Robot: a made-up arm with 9 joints. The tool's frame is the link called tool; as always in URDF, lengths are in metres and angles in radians. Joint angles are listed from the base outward.
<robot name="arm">
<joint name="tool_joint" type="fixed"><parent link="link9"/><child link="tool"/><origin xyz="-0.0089 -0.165 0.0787"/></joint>
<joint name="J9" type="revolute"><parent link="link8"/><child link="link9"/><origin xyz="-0.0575 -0.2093 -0.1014"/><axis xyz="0 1 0"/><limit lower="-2.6" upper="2.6"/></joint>
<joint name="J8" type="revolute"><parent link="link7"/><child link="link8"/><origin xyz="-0.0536 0.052 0.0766"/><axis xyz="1 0 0"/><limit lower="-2.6" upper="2.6"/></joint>
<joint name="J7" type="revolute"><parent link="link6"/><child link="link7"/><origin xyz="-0.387 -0.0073 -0.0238"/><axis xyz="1 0 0"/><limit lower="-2.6" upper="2.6"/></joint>
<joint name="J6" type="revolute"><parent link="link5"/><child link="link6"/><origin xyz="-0.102 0.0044 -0.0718"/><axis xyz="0 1 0"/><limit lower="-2.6" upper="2.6"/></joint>
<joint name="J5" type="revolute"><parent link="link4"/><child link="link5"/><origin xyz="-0.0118 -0.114 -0.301"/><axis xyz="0 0 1"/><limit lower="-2.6" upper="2.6"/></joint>
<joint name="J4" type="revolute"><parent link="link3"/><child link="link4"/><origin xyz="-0.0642 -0.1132 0.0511"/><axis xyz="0 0 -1"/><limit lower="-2.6" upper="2.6"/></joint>
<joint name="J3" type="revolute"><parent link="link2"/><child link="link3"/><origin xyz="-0.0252 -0.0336 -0.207"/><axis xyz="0 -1 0"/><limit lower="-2.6" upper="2.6"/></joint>
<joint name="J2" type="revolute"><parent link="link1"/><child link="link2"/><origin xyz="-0.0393 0.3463 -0.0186"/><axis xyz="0 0 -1"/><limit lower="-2.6" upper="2.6"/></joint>
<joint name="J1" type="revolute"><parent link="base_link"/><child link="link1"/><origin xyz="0 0 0.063"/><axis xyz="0 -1 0"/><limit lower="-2.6" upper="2.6"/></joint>
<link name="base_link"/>
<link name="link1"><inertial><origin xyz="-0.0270 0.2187 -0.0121"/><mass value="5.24"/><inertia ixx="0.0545" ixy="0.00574" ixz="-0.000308" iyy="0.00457" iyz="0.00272" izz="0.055"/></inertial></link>
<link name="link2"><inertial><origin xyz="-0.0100 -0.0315 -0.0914"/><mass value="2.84"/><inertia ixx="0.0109" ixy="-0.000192" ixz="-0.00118" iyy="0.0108" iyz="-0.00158" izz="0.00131"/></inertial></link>
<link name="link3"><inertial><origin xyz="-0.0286 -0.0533 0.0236"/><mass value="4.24"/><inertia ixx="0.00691" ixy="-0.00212" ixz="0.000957" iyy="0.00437" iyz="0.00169" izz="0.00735"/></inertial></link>
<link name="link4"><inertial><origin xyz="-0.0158 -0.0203 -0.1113"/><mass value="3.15"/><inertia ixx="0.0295" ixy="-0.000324" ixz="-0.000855" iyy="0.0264" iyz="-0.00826" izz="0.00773"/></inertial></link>
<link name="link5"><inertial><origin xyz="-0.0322 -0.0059 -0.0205"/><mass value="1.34"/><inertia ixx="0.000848" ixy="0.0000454" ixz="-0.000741" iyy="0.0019" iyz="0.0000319" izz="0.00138"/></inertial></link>
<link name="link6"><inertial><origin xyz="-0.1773 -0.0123 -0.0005"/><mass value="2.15"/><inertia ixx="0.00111" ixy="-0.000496" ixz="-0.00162" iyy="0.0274" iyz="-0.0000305" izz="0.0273"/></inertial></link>
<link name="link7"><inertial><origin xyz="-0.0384 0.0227 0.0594"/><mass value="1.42"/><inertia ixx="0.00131" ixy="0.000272" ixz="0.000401" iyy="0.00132" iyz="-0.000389" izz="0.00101"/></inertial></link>
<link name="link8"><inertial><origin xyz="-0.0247 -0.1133 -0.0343"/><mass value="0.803"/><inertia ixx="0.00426" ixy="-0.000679" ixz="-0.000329" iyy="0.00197" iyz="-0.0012" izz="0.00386"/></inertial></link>
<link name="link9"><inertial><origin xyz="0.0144 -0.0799 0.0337"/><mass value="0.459"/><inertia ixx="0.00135" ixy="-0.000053" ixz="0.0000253" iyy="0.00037" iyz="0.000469" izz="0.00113"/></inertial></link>
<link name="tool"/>
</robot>
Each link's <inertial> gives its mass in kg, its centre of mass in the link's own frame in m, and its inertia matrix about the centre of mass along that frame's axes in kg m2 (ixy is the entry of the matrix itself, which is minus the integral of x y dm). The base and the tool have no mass. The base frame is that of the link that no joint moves.
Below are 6 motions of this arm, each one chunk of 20 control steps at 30 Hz.
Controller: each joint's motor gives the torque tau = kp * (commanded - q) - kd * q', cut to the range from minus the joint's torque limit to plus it. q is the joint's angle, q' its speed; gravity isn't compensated. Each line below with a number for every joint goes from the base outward.
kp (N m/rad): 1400 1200 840 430 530 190 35 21 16
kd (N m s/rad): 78 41 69 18 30 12 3 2.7 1.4
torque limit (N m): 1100 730 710 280 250 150 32 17 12
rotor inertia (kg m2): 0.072 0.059 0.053 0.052 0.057 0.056 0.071 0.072 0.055
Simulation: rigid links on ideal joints. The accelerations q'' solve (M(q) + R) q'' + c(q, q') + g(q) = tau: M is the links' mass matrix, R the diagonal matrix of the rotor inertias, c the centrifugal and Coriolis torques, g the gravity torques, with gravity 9.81 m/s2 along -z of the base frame. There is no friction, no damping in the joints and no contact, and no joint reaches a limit. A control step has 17 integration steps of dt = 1/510 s. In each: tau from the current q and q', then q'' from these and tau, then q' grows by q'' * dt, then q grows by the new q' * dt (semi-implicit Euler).
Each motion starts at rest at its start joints. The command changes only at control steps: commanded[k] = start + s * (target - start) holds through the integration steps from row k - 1 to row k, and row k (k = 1, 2, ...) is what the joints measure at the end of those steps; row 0 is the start. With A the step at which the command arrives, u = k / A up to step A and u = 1 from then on. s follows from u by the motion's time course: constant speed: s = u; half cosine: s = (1 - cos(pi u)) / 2; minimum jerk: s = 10 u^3 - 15 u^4 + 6 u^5; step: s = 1 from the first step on.
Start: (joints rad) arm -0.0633 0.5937 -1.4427 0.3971 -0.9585 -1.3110 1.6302 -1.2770 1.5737
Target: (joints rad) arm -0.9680 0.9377 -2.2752 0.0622 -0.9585 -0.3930 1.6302 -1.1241 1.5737
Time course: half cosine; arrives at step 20
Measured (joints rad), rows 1 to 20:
1: -0.0585 0.5941 -1.4407 0.3953 -0.9602 -1.3109 1.6297 -1.2774 1.5735
2: -0.0537 0.5967 -1.4344 0.3921 -0.9654 -1.3112 1.6345 -1.2700 1.5734
3: -0.0552 0.6033 -1.4289 0.3854 -0.9718 -1.3088 1.6497 -1.2488 1.5744
4: -0.0669 0.6136 -1.4296 0.3743 -0.9773 -1.2995 1.6766 -1.2128 1.5767
5: -0.0910 0.6275 -1.4402 0.3587 -0.9811 -1.2815 1.7131 -1.1650 1.5805
6: -0.1284 0.6446 -1.4626 0.3393 -0.9827 -1.2545 1.7553 -1.1110 1.5855
7: -0.1783 0.6645 -1.4974 0.3167 -0.9822 -1.2191 1.7980 -1.0573 1.5909
8: -0.2390 0.6866 -1.5438 0.2918 -0.9798 -1.1758 1.8355 -1.0107 1.5960
9: -0.3080 0.7110 -1.6001 0.2654 -0.9761 -1.1243 1.8628 -0.9765 1.6003
10: -0.3828 0.7373 -1.6644 0.2384 -0.9714 -1.0644 1.8761 -0.9580 1.6032
11: -0.4607 0.7657 -1.7347 0.2116 -0.9661 -0.9955 1.8740 -0.9560 1.6045
12: -0.5394 0.7957 -1.8088 0.1858 -0.9605 -0.9173 1.8569 -0.9691 1.6043
13: -0.6166 0.8265 -1.8846 0.1621 -0.9552 -0.8304 1.8269 -0.9941 1.6028
14: -0.6904 0.8567 -1.9600 0.1415 -0.9509 -0.7365 1.7862 -1.0272 1.6004
15: -0.7590 0.8844 -2.0328 0.1247 -0.9483 -0.6384 1.7373 -1.0652 1.5972
16: -0.8203 0.9075 -2.1011 0.1116 -0.9477 -0.5408 1.6820 -1.1059 1.5933
17: -0.8725 0.9249 -2.1625 0.1019 -0.9488 -0.4488 1.6221 -1.1486 1.5887
18: -0.9138 0.9363 -2.2149 0.0947 -0.9514 -0.3679 1.5597 -1.1930 1.5833
19: -0.9434 0.9424 -2.2566 0.0897 -0.9547 -0.3028 1.4984 -1.2386 1.5769
20: -0.9610 0.9442 -2.2863 0.0870 -0.9582 -0.2564 1.4420 -1.2839 1.5700

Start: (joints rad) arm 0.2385 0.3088 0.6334 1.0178 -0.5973 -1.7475 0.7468 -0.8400 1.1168
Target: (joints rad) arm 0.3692 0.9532 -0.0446 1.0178 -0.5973 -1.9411 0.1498 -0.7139 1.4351
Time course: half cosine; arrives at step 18
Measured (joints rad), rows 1 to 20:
1: 0.2406 0.3128 0.6293 1.0168 -0.5956 -1.7469 0.7482 -0.8419 1.1170
2: 0.2435 0.3232 0.6214 1.0165 -0.5946 -1.7465 0.7492 -0.8441 1.1186
3: 0.2480 0.3419 0.6084 1.0165 -0.5941 -1.7484 0.7442 -0.8448 1.1226
4: 0.2543 0.3692 0.5894 1.0163 -0.5939 -1.7539 0.7311 -0.8434 1.1299
5: 0.2622 0.4045 0.5637 1.0158 -0.5939 -1.7637 0.7096 -0.8398 1.1409
6: 0.2712 0.4468 0.5313 1.0149 -0.5939 -1.7777 0.6807 -0.8336 1.1558
7: 0.2806 0.4948 0.4924 1.0136 -0.5939 -1.7953 0.6460 -0.8249 1.1745
8: 0.2901 0.5471 0.4476 1.0121 -0.5936 -1.8157 0.6069 -0.8138 1.1964
9: 0.2990 0.6019 0.3977 1.0106 -0.5933 -1.8377 0.5651 -0.8007 1.2212
10: 0.3073 0.6576 0.3441 1.0093 -0.5930 -1.8601 0.5218 -0.7863 1.2479
11: 0.3148 0.7126 0.2881 1.0085 -0.5927 -1.8818 0.4783 -0.7712 1.2757
12: 0.3217 0.7652 0.2315 1.0083 -0.5925 -1.9015 0.4357 -0.7563 1.3038
13: 0.3283 0.8138 0.1761 1.0088 -0.5926 -1.9184 0.3948 -0.7423 1.3312
14: 0.3347 0.8572 0.1239 1.0100 -0.5929 -1.9317 0.3563 -0.7301 1.3569
15: 0.3410 0.8939 0.0768 1.0118 -0.5934 -1.9408 0.3209 -0.7204 1.3800
16: 0.3474 0.9228 0.0365 1.0139 -0.5940 -1.9456 0.2892 -0.7138 1.3999
17: 0.3534 0.9431 0.0044 1.0161 -0.5947 -1.9460 0.2616 -0.7107 1.4158
18: 0.3586 0.9541 -0.0185 1.0182 -0.5953 -1.9427 0.2390 -0.7112 1.4273
19: 0.3631 0.9575 -0.0320 1.0191 -0.5958 -1.9380 0.2208 -0.7146 1.4345
20: 0.3672 0.9571 -0.0381 1.0183 -0.5960 -1.9352 0.2053 -0.7188 1.4381

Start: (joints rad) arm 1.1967 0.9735 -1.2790 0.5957 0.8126 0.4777 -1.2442 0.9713 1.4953
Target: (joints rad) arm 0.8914 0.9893 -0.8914 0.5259 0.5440 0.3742 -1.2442 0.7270 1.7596
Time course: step
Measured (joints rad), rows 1 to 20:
1: 1.0820 0.9583 -1.1505 0.4904 0.7233 0.5120 -1.2399 0.9234 1.5285
2: 0.9931 0.9543 -1.0614 0.4491 0.6732 0.4651 -1.2490 0.8504 1.5911
3: 0.9403 0.9602 -1.0014 0.4494 0.6391 0.4049 -1.2637 0.8026 1.6543
4: 0.9135 0.9724 -0.9580 0.4678 0.6110 0.3561 -1.2723 0.7832 1.7049
5: 0.9031 0.9855 -0.9250 0.4911 0.5866 0.3213 -1.2715 0.7841 1.7400
6: 0.9012 0.9959 -0.8998 0.5116 0.5666 0.2980 -1.2635 0.7969 1.7611
7: 0.9026 1.0018 -0.8810 0.5254 0.5524 0.2836 -1.2520 0.8152 1.7719
8: 0.9047 1.0034 -0.8679 0.5309 0.5444 0.2766 -1.2402 0.8341 1.7761
9: 0.9061 1.0012 -0.8596 0.5287 0.5424 0.2754 -1.2307 0.8501 1.7766
10: 0.9064 0.9963 -0.8552 0.5205 0.5453 0.2786 -1.2247 0.8608 1.7753
11: 0.9060 0.9901 -0.8537 0.5085 0.5516 0.2848 -1.2226 0.8652 1.7735
12: 0.9052 0.9836 -0.8540 0.4953 0.5596 0.2928 -1.2240 0.8632 1.7716
13: 0.9044 0.9777 -0.8554 0.4831 0.5675 0.3016 -1.2280 0.8559 1.7699
14: 0.9038 0.9733 -0.8571 0.4734 0.5742 0.3101 -1.2334 0.8449 1.7683
15: 0.9034 0.9706 -0.8588 0.4673 0.5790 0.3175 -1.2388 0.8322 1.7669
16: 0.9031 0.9698 -0.8602 0.4649 0.5813 0.3231 -1.2434 0.8196 1.7656
17: 0.9028 0.9705 -0.8612 0.4660 0.5815 0.3267 -1.2466 0.8087 1.7646
18: 0.9026 0.9724 -0.8618 0.4697 0.5799 0.3281 -1.2483 0.8005 1.7639
19: 0.9023 0.9750 -0.8621 0.4749 0.5770 0.3278 -1.2486 0.7953 1.7635
20: 0.9019 0.9777 -0.8621 0.4806 0.5736 0.3263 -1.2477 0.7931 1.7634

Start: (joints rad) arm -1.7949 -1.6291 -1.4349 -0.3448 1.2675 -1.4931 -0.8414 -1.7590 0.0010
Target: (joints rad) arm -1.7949 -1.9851 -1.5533 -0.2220 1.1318 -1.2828 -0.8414 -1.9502 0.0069
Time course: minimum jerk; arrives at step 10
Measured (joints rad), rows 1 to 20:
1: -1.7887 -1.6326 -1.4338 -0.3445 1.2674 -1.4905 -0.8395 -1.7577 0.0004
2: -1.7840 -1.6457 -1.4358 -0.3396 1.2641 -1.4827 -0.8355 -1.7565 -0.0012
3: -1.7820 -1.6711 -1.4407 -0.3306 1.2559 -1.4725 -0.8318 -1.7577 -0.0029
4: -1.7820 -1.7111 -1.4486 -0.3173 1.2423 -1.4594 -0.8305 -1.7633 -0.0046
5: -1.7826 -1.7652 -1.4598 -0.3000 1.2240 -1.4388 -0.8317 -1.7751 -0.0061
6: -1.7820 -1.8295 -1.4742 -0.2802 1.2033 -1.4055 -0.8322 -1.7930 -0.0072
7: -1.7794 -1.8968 -1.4913 -0.2607 1.1832 -1.3572 -0.8264 -1.8143 -0.0075
8: -1.7749 -1.9587 -1.5100 -0.2444 1.1668 -1.2963 -0.8085 -1.8336 -0.0069
9: -1.7692 -2.0071 -1.5290 -0.2327 1.1555 -1.2303 -0.7758 -1.8450 -0.0049
10: -1.7638 -2.0378 -1.5465 -0.2252 1.1488 -1.1698 -0.7313 -1.8454 -0.0017
11: -1.7599 -2.0521 -1.5606 -0.2203 1.1446 -1.1259 -0.6848 -1.8359 0.0027
12: -1.7583 -2.0539 -1.5703 -0.2174 1.1418 -1.1044 -0.6484 -1.8224 0.0076
13: -1.7589 -2.0471 -1.5749 -0.2167 1.1400 -1.1046 -0.6301 -1.8110 0.0117
14: -1.7613 -2.0350 -1.5749 -0.2181 1.1392 -1.1221 -0.6313 -1.8060 0.0140
15: -1.7647 -2.0208 -1.5715 -0.2206 1.1389 -1.1507 -0.6487 -1.8087 0.0139
16: -1.7687 -2.0070 -1.5660 -0.2233 1.1388 -1.1837 -0.6770 -1.8185 0.0118
17: -1.7725 -1.9954 -1.5600 -0.2254 1.1385 -1.2155 -0.7109 -1.8340 0.0084
18: -1.7756 -1.9874 -1.5547 -0.2263 1.1378 -1.2418 -0.7459 -1.8532 0.0047
19: -1.7776 -1.9832 -1.5508 -0.2261 1.1368 -1.2601 -0.7779 -1.8742 0.0013
20: -1.7783 -1.9825 -1.5487 -0.2250 1.1357 -1.2697 -0.8037 -1.8947 -0.0011

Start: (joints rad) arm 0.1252 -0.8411 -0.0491 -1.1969 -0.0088 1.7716 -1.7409 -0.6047 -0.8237
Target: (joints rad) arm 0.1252 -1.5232 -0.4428 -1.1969 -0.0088 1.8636 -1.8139 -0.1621 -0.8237
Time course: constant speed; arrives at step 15
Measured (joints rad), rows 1 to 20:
1: 0.1201 -0.8653 -0.0572 -1.1939 -0.0096 1.7738 -1.7397 -0.6044 -0.8225
2: 0.1173 -0.9046 -0.0713 -1.1947 -0.0096 1.7810 -1.7401 -0.5983 -0.8206
3: 0.1171 -0.9502 -0.0890 -1.1969 -0.0090 1.7909 -1.7421 -0.5852 -0.8187
4: 0.1178 -0.9969 -0.1094 -1.1987 -0.0085 1.8017 -1.7446 -0.5659 -0.8170
5: 0.1181 -1.0431 -0.1317 -1.1997 -0.0083 1.8121 -1.7467 -0.5418 -0.8159
6: 0.1178 -1.0887 -0.1554 -1.2001 -0.0083 1.8219 -1.7482 -0.5141 -0.8153
7: 0.1173 -1.1340 -0.1801 -1.2002 -0.0084 1.8310 -1.7492 -0.4838 -0.8152
8: 0.1168 -1.1794 -0.2053 -1.2003 -0.0086 1.8396 -1.7504 -0.4518 -0.8155
9: 0.1163 -1.2249 -0.2309 -1.2004 -0.0087 1.8479 -1.7518 -0.4189 -0.8159
10: 0.1159 -1.2704 -0.2567 -1.2005 -0.0089 1.8558 -1.7538 -0.3857 -0.8164
11: 0.1155 -1.3160 -0.2826 -1.2006 -0.0090 1.8636 -1.7563 -0.3525 -0.8169
12: 0.1151 -1.3615 -0.3086 -1.2008 -0.0091 1.8713 -1.7592 -0.3195 -0.8173
13: 0.1148 -1.4071 -0.3347 -1.2009 -0.0091 1.8788 -1.7626 -0.2867 -0.8176
14: 0.1145 -1.4527 -0.3609 -1.2010 -0.0092 1.8863 -1.7663 -0.2544 -0.8179
15: 0.1142 -1.4983 -0.3870 -1.2012 -0.0093 1.8936 -1.7702 -0.2223 -0.8182
16: 0.1160 -1.5185 -0.4036 -1.2028 -0.0089 1.9029 -1.7744 -0.1928 -0.8182
17: 0.1157 -1.5228 -0.4152 -1.2022 -0.0093 1.9098 -1.7753 -0.1699 -0.8181
18: 0.1145 -1.5227 -0.4233 -1.2015 -0.0099 1.9138 -1.7734 -0.1523 -0.8180
19: 0.1135 -1.5223 -0.4287 -1.2011 -0.0102 1.9154 -1.7709 -0.1391 -0.8182
20: 0.1131 -1.5221 -0.4322 -1.2010 -0.0103 1.9155 -1.7694 -0.1296 -0.8185

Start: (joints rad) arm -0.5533 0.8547 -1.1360 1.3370 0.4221 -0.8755 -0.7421 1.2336 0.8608
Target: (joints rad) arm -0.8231 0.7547 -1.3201 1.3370 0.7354 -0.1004 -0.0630 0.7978 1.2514
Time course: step
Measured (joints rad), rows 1 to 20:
1: -0.6137 0.7967 -1.1062 1.4366 0.5014 -0.7367 -0.6257 1.2558 0.9178
2: -0.6724 0.7699 -1.1219 1.4455 0.5668 -0.5865 -0.4401 1.2766 1.0239
3: -0.7227 0.7654 -1.1630 1.4129 0.6277 -0.4431 -0.2723 1.2718 1.1283
4: -0.7636 0.7669 -1.2147 1.3727 0.6786 -0.3070 -0.1487 1.2302 1.2066
5: -0.7940 0.7662 -1.2664 1.3397 0.7159 -0.1838 -0.0705 1.1571 1.2533
6: -0.8134 0.7622 -1.3103 1.3186 0.7392 -0.0819 -0.0305 1.0662 1.2731
7: -0.8230 0.7575 -1.3419 1.3099 0.7501 -0.0079 -0.0193 0.9710 1.2746
8: -0.8253 0.7549 -1.3601 1.3123 0.7516 0.0354 -0.0270 0.8830 1.2664
9: -0.8234 0.7551 -1.3664 1.3231 0.7464 0.0494 -0.0441 0.8111 1.2551
10: -0.8196 0.7576 -1.3640 1.3392 0.7373 0.0404 -0.0624 0.7614 1.2453
11: -0.8152 0.7612 -1.3559 1.3572 0.7265 0.0170 -0.0764 0.7364 1.2393
12: -0.8109 0.7647 -1.3449 1.3742 0.7156 -0.0125 -0.0835 0.7345 1.2374
13: -0.8069 0.7674 -1.3332 1.3885 0.7058 -0.0413 -0.0839 0.7509 1.2392
14: -0.8033 0.7691 -1.3224 1.3988 0.6981 -0.0655 -0.0790 0.7789 1.2433
15: -0.8005 0.7699 -1.3134 1.4050 0.6927 -0.0836 -0.0712 0.8119 1.2484
16: -0.7984 0.7699 -1.3068 1.4074 0.6899 -0.0953 -0.0625 0.8442 1.2535
17: -0.7973 0.7693 -1.3026 1.4067 0.6892 -0.1013 -0.0546 0.8718 1.2577
18: -0.7969 0.7686 -1.3008 1.4038 0.6901 -0.1027 -0.0484 0.8923 1.2606
19: -0.7972 0.7677 -1.3007 1.3998 0.6922 -0.1008 -0.0443 0.9051 1.2622
20: -0.7978 0.7669 -1.3020 1.3954 0.6947 -0.0967 -0.0424 0.9107 1.2625

